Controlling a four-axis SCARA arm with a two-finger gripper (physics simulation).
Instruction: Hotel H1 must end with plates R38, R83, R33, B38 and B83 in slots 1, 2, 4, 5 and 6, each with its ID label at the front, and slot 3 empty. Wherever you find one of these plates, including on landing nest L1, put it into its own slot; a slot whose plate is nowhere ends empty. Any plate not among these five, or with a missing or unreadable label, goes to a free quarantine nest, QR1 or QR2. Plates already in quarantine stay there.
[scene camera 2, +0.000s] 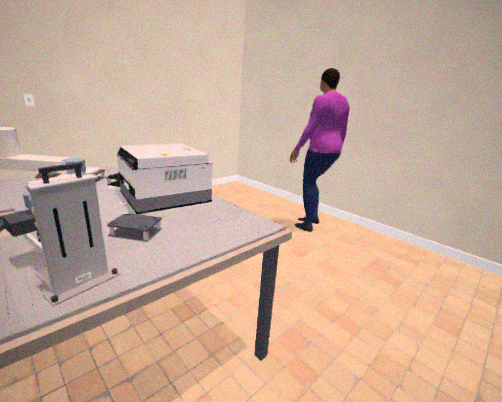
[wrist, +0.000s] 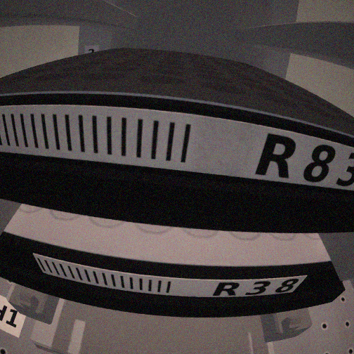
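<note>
Plate R38 (wrist: 200, 306), white-topped with a black skirt and its label facing the camera, lies low in the wrist view above two grey support tabs. My gripper is shut on it; the fingers are hidden in the wrist view. Plate R83 (wrist: 150, 192), dark-topped, is directly above R38 and close to the camera, its label facing the camera and cut off at the right edge. A small tag reading 2 (wrist: 91, 50) shows behind it. In scene camera 2, the back of the grey hotel H1 (scene camera 2: 74, 220) hides the plates and the gripper.
A low dark stand (scene camera 2: 135, 223) is right of the hotel, and another dark block (scene camera 2: 19, 223) is to its left. A white instrument (scene camera 2: 167, 182) stands behind. The white arm (scene camera 2: 40, 161) reaches in from the left. A person (scene camera 2: 329, 122) stands beyond the table (scene camera 2: 215, 225).
</note>
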